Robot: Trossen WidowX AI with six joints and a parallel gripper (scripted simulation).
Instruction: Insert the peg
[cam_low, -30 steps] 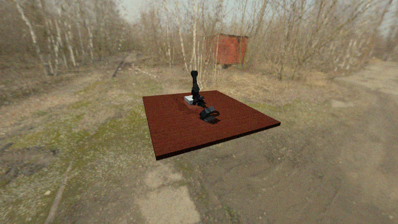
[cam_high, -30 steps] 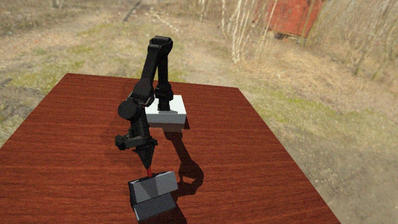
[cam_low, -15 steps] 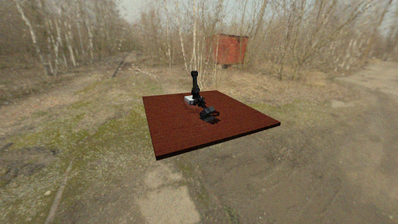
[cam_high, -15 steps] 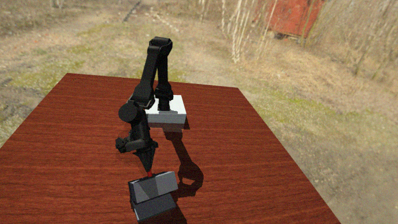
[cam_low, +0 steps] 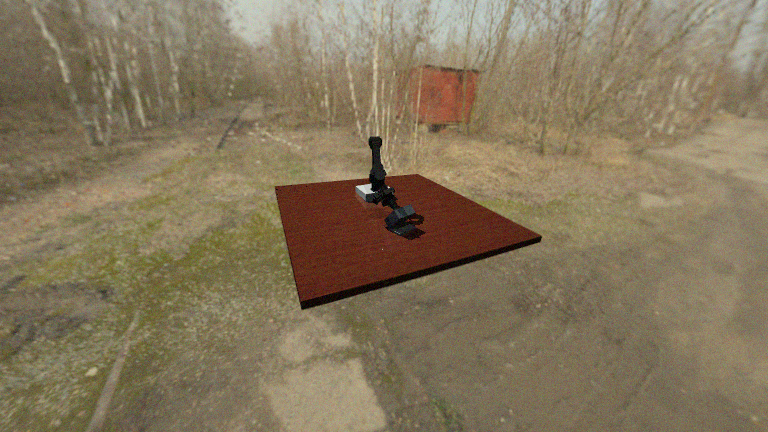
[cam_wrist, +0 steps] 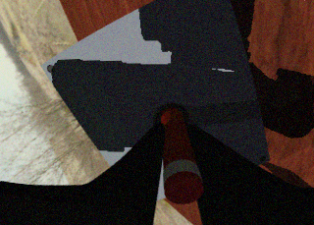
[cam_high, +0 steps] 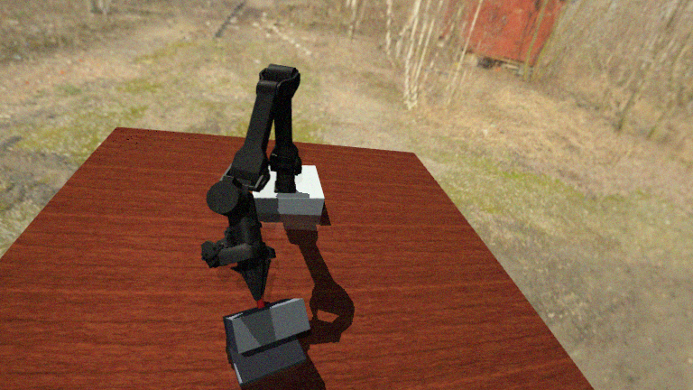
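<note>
The red round peg is 10 mm behind my gripper tip and 10 mm above it. From my gripper tip the other things lie so: grey sloped panel 30 mm ahead, 10 mm to the left, 30 mm below.
</note>
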